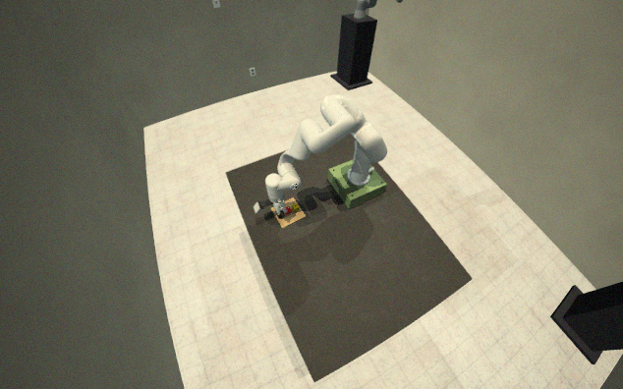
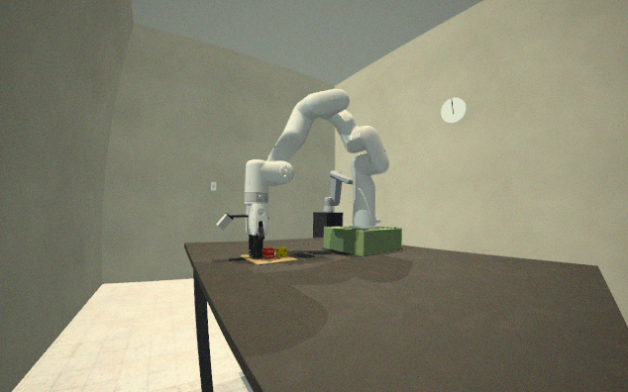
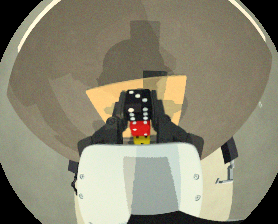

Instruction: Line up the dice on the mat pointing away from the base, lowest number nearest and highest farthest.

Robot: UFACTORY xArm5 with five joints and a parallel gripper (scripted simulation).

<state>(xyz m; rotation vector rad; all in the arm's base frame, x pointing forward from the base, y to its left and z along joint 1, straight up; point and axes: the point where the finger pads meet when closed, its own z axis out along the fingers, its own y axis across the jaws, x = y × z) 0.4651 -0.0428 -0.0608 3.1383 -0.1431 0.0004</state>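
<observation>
The black die lies 1 cm below my hand. Also, from my hand: tan mat 4 cm behind, 3 cm below; yellow die 9 cm behind, 1 cm to the left, 1 cm below; red die 4 cm behind, 1 cm below.
</observation>
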